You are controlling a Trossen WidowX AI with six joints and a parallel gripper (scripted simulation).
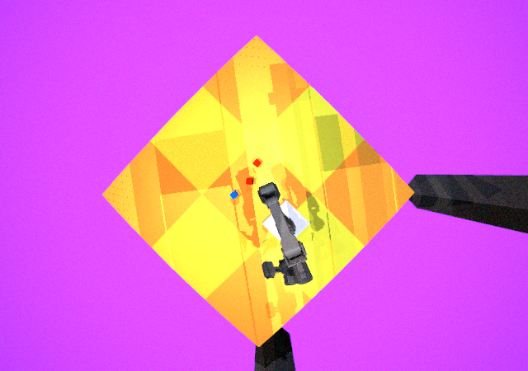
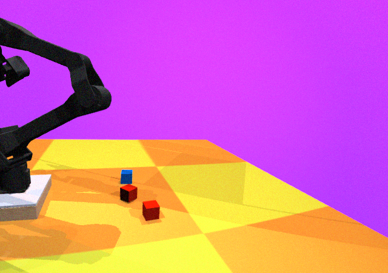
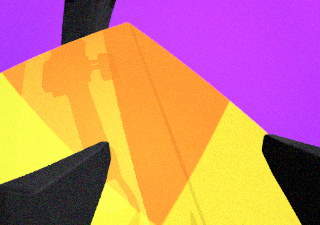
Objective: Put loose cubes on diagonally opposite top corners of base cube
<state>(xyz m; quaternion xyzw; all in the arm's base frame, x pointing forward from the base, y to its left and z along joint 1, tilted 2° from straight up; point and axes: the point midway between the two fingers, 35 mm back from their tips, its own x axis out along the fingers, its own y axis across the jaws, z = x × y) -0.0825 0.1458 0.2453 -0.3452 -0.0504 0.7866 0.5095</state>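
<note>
Right now the blue base cube is 39 cm ahead of my gripper tip, 11 cm to the right of it and 24 cm below it. Also, from my gripper tip: red cube: 41 cm ahead, 32 cm to the right, 24 cm below.
</note>
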